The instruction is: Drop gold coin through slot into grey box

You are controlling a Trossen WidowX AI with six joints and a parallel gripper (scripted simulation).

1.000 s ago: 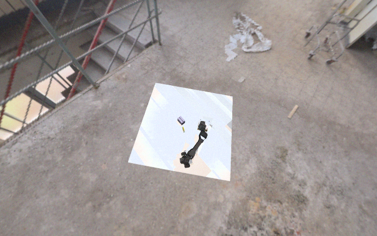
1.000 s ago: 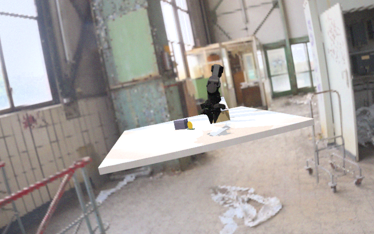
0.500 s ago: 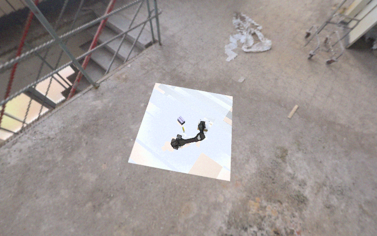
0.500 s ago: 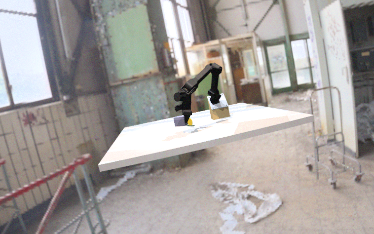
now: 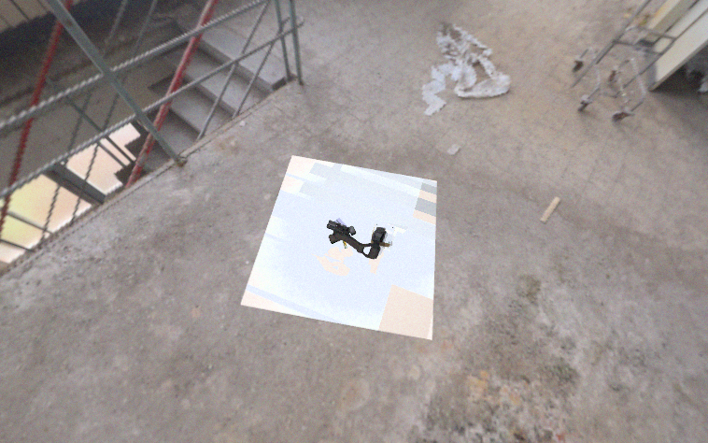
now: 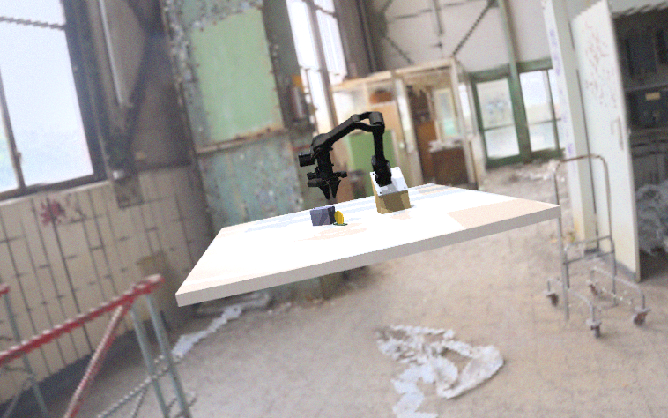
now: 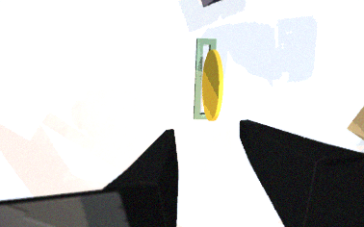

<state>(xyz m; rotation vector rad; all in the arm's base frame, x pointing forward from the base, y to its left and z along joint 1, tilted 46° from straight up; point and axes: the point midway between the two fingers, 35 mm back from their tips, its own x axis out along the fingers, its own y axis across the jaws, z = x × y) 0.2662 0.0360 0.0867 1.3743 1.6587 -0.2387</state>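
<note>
The gold coin is 9 cm below my gripper tip, 2 cm to the right of it and 2 cm behind it.
</note>
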